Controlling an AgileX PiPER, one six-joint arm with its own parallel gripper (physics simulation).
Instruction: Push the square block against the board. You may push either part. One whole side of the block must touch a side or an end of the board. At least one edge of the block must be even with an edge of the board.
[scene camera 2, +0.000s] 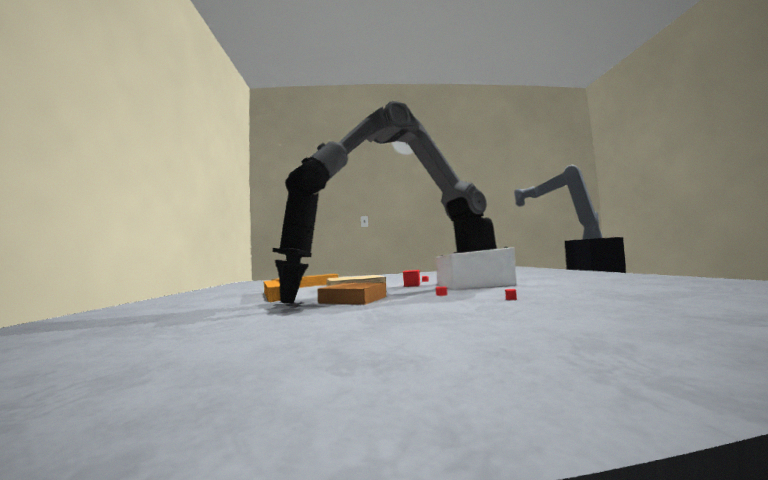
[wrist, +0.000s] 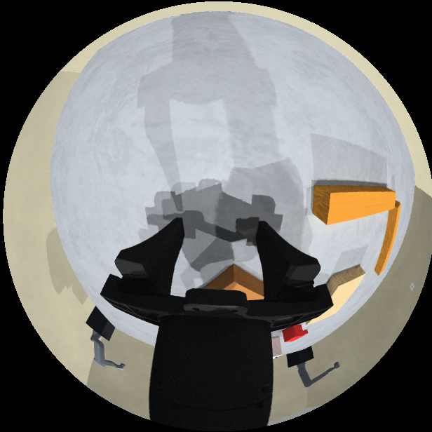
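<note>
The brown-orange square block (scene camera 2: 345, 294) (wrist: 235, 280) lies flat, one corner toward the open fingers in the wrist view; the gripper hides much of it there. The board, taken to be the pale wooden slab (scene camera 2: 356, 279) (wrist: 345, 295), lies behind the block in the scene view and to its right in the wrist view. Their visible parts stand apart in the wrist view; the board's near part is hidden. My gripper (scene camera 2: 288, 300) (wrist: 220, 227) is open and empty, pointing down with its tips close to the table, left of the block in the scene view.
Two orange bars (wrist: 360, 205) (wrist: 389, 240) lie at right in the wrist view, their ends close together. A large red cube (scene camera 2: 411, 277) and small red cubes (scene camera 2: 441, 290) (scene camera 2: 510, 294) lie near the white base (scene camera 2: 481, 268). Another arm (scene camera 2: 583, 200) stands at the back right.
</note>
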